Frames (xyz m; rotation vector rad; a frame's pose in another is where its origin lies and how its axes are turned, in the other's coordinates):
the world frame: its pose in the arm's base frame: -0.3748 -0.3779 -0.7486 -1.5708 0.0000 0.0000
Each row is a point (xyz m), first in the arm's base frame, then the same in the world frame.
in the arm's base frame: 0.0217 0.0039 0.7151
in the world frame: 0.3965 -1.4637 0.3818
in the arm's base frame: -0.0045 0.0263 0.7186
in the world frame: 0.3703 -1.4672 0.4042
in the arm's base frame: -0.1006 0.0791 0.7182
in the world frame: 0.2742 -1.4668 0.4570
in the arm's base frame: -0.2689 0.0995 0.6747
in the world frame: 0.1059 -1.4233 0.4774
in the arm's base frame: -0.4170 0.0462 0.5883
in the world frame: -0.0422 -1.3369 0.4241
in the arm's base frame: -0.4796 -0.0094 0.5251
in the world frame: -0.1048 -1.2737 0.3685
